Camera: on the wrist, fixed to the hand. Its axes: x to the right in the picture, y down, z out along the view.
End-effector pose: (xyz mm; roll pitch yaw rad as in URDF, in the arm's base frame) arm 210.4 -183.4 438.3 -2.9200 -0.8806 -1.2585
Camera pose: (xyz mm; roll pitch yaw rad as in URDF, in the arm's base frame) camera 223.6 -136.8 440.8 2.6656 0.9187 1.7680
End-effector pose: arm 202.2 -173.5 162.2 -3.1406 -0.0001 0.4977
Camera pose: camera 165.4 -155.5 188.2 2.9748 0.0555 -2.7030
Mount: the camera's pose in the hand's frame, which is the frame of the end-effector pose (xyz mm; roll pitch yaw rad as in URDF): -23.7 -33.4 -26.0 -0.1658 -0.0555 -3.0825
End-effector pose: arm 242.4 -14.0 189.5 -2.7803 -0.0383 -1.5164
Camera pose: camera 263.1 12.2 224.7 2.6121 0.0692 1.5502
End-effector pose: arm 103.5 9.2 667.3 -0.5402 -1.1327 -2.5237
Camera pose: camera 83.6 46.6 643.7 0.4157 1.0543 0.6625
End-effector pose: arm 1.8 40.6 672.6 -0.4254 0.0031 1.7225
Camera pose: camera 46.1 23.4 662.8 0.2600 -0.0780 -1.3882
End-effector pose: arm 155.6 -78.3 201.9 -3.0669 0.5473 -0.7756
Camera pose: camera 173.7 -52.1 238.5 2.9384 -0.4952 2.2944
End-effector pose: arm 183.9 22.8 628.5 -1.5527 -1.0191 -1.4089
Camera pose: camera 151.1 58.4 625.6 1.3095 0.9569 1.6381
